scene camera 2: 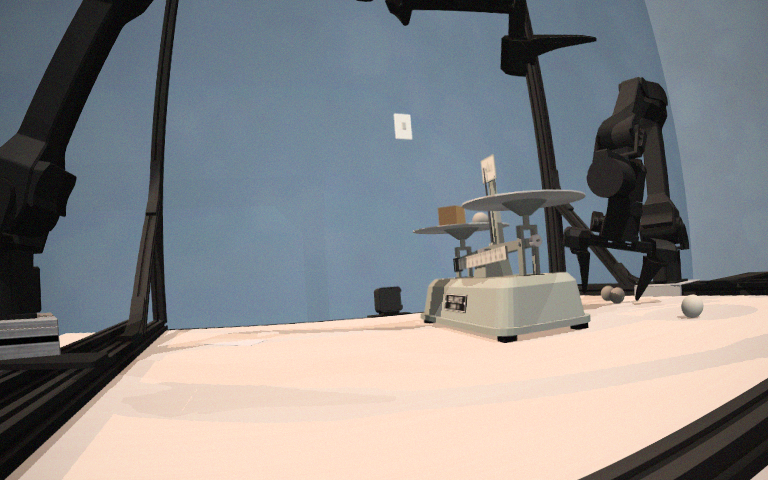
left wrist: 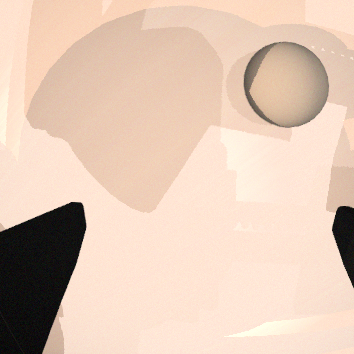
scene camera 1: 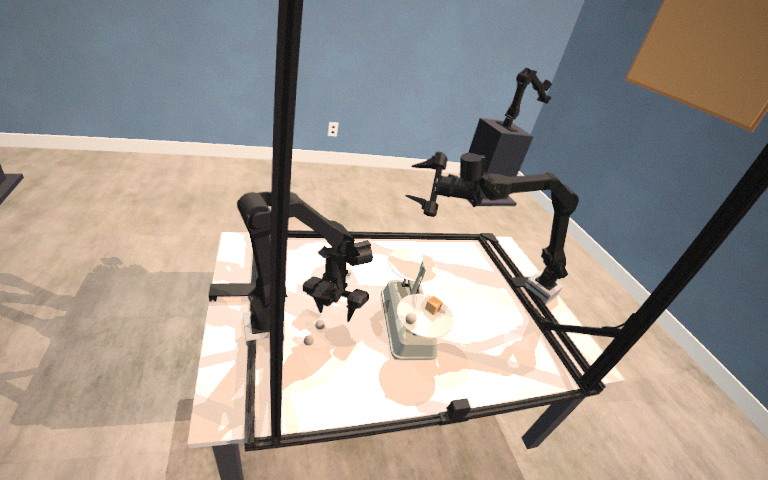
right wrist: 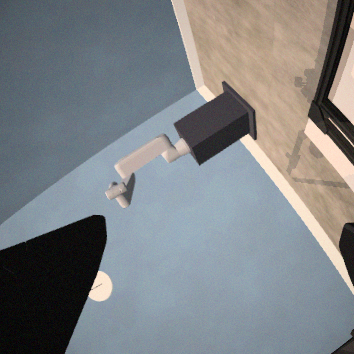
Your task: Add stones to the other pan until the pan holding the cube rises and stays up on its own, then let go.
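Pixels of known places: left gripper, fingertip midpoint: (scene camera 2: 610, 296) (left wrist: 215, 218) (scene camera 1: 334, 317); right gripper, fingertip midpoint: (scene camera 1: 408, 180) (right wrist: 230, 233); left arm's base at its link origin: (scene camera 2: 667, 282) (scene camera 1: 263, 323); right arm's base at its link origin: (scene camera 2: 1, 318) (scene camera 1: 545, 282).
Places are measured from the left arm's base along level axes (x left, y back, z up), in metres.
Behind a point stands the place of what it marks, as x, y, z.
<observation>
The orange cube (scene camera 1: 433, 305) @(-0.148, -0.409, 0.151) (scene camera 2: 451, 215) @(-0.124, -0.430, 0.138) and a grey stone (scene camera 1: 410, 318) @(-0.173, -0.332, 0.146) (scene camera 2: 480, 217) @(-0.157, -0.347, 0.140) sit on one pan (scene camera 1: 436, 327) @(-0.197, -0.402, 0.122) (scene camera 2: 429, 230) @(-0.165, -0.443, 0.121) of the scale (scene camera 1: 414, 349) @(-0.182, -0.374, 0.021) (scene camera 2: 526, 308) @(0.062, -0.474, 0.012). This pan hangs low; the other pan (scene camera 2: 560, 196) @(0.080, -0.422, 0.133) is higher, with no stone visible on it. Two stones (scene camera 1: 320, 324) @(-0.034, -0.151, 0.003) (scene camera 1: 308, 340) @(-0.082, -0.107, 0.003) lie close together in scene camera 2; another stone (scene camera 2: 692, 306) @(0.184, -0.305, -0.006) lies apart. My left gripper (scene camera 1: 335, 314) @(-0.009, -0.199, -0.005) (scene camera 2: 612, 294) @(-0.009, -0.199, -0.005) (left wrist: 215, 218) @(-0.009, -0.199, -0.005) is open, low over the table; a stone (left wrist: 286, 84) @(-0.026, -0.155, 0.006) lies ahead of its fingers. My right gripper (scene camera 1: 410, 181) @(0.200, -0.446, 0.325) (right wrist: 230, 233) @(0.200, -0.446, 0.325) is open, high up.
A black frame bar (scene camera 1: 351, 434) @(-0.342, -0.152, -0.023) runs along the near table edge, with a small black box (scene camera 1: 458, 408) @(-0.373, -0.402, 0.032) (scene camera 2: 387, 300) @(-0.352, -0.424, 0.009) on it. A black upright post (scene camera 1: 281, 169) @(-0.316, 0.012, 0.618) stands in front of my left arm in scene camera 1. A dark pedestal (scene camera 1: 499, 148) (right wrist: 215, 125) carrying another arm stands beyond the table.
</observation>
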